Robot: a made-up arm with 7 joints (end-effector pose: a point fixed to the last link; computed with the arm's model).
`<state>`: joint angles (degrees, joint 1 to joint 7).
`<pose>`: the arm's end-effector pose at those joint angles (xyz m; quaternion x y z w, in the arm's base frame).
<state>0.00 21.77 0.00 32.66 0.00 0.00 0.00</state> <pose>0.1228 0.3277 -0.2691 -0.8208 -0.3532 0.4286 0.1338</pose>
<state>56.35 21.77 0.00 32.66 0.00 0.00 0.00</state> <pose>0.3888 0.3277 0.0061 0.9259 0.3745 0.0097 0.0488</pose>
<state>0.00 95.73 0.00 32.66 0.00 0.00 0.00</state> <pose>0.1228 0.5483 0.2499 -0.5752 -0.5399 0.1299 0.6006</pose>
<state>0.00 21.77 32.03 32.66 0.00 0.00 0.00</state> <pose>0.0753 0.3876 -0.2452 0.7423 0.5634 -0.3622 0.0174</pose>
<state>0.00 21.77 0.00 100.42 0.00 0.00 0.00</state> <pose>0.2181 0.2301 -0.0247 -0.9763 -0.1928 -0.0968 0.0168</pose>
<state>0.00 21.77 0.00 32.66 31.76 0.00 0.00</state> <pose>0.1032 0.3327 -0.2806 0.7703 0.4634 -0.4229 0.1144</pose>
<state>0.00 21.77 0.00 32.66 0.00 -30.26 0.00</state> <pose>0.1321 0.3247 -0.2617 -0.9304 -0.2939 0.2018 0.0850</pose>
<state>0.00 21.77 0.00 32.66 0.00 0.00 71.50</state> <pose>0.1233 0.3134 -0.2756 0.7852 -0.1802 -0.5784 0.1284</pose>
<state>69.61 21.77 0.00 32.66 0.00 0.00 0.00</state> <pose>0.4038 0.3277 0.0985 0.9186 0.3663 0.1166 0.0917</pose>
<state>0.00 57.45 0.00 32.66 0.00 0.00 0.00</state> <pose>0.1228 0.5205 -0.0562 -0.7403 -0.4675 0.2998 0.3788</pose>
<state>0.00 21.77 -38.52 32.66 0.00 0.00 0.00</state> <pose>0.1246 0.2388 -0.3046 -0.8306 -0.0656 0.4640 0.3008</pose>
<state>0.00 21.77 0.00 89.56 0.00 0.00 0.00</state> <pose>0.2251 0.2475 -0.0683 -0.9737 -0.2247 -0.0099 0.0371</pose>
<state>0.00 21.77 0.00 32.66 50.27 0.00 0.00</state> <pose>0.0928 0.3300 -0.2889 0.7133 0.5118 -0.4045 0.2562</pose>
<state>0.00 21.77 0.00 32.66 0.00 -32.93 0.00</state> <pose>0.1327 0.3244 -0.2608 -0.9371 -0.2876 0.1809 0.0804</pose>
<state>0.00 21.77 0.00 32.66 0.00 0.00 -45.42</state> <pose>0.1178 0.3294 -0.2601 -0.6785 -0.6342 0.2430 0.2800</pose>
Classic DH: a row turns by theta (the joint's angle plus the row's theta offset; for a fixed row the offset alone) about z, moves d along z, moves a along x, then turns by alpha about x. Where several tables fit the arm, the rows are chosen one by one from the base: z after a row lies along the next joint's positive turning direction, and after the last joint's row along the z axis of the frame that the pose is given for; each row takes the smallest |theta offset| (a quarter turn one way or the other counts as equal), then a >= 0, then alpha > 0; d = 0 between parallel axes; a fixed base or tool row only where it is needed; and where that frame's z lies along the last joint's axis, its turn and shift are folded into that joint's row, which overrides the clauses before.
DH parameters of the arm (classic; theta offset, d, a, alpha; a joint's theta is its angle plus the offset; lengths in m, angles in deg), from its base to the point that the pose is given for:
base (fixed): 0 0.1168 -0.0011 90
joint 1: 90 -0.0934 0.0201 90
joint 2: -90 -0.0122 0.0166 -90
joint 3: 90 -0.2614 0.0122 -90
joint 4: 0 -0.0098 -0.0033 90
joint 5: 0 -0.2272 -0.0153 90
joint 6: -90 0.0321 0.0129 -90
joint 7: -1.92 0.0291 0.0107 -17.38
tool (fixed): -24.03 -0.0273 0 0

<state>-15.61 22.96 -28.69 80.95 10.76 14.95 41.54</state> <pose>0.1319 0.1540 -0.2091 0.8234 -0.2693 -0.4985 0.0309</pose>
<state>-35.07 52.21 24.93 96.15 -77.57 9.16 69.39</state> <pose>0.1549 0.3298 -0.0040 -0.4311 0.0068 0.5097 0.7446</pose>
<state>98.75 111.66 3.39 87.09 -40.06 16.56 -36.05</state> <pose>-0.2037 0.2866 0.3046 0.1992 -0.7735 -0.5107 0.3181</pose>
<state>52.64 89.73 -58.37 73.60 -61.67 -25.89 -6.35</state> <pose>0.2038 0.3756 0.1145 -0.4508 0.1115 -0.1297 0.8761</pose>
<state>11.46 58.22 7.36 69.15 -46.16 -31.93 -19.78</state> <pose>0.2286 0.3863 0.0826 -0.7134 -0.1840 -0.3449 0.5816</pose>
